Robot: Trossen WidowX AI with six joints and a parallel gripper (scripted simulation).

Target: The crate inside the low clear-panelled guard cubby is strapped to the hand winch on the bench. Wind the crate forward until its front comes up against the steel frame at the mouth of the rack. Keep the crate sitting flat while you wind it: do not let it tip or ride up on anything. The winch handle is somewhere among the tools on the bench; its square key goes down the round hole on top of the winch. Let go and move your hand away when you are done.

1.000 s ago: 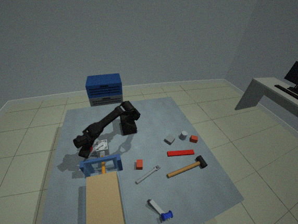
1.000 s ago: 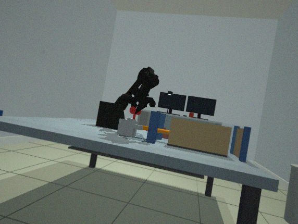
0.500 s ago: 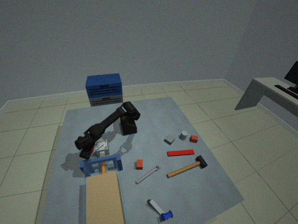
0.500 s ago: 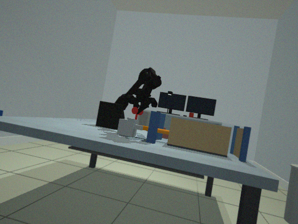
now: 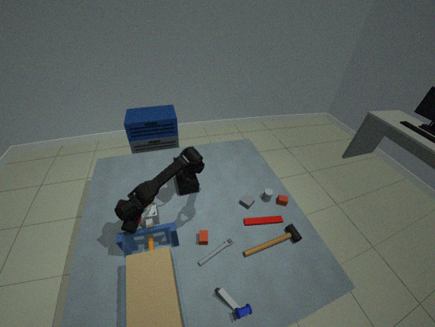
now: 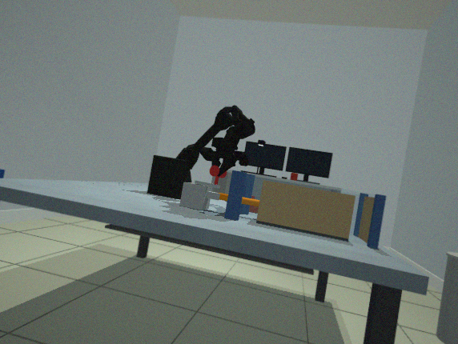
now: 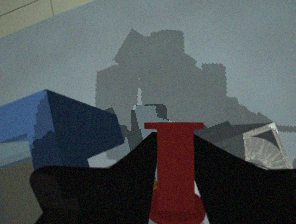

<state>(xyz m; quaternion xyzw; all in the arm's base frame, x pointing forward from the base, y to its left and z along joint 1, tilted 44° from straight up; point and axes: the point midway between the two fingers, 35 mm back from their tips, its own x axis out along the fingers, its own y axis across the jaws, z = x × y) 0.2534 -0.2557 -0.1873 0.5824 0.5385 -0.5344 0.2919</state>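
Now: gripper tip 20 mm past the red-knobbed winch handle, 40 mm to the right of it and 30 mm above it. Also, from my gripper tip: grey winch (90 mm behind, 70 mm to the left, 100 mm below); then clear-panelled cubby (330 mm ahead, 60 mm to the left, 20 mm below); then red knob (10 mm ahead, 20 mm to the left).
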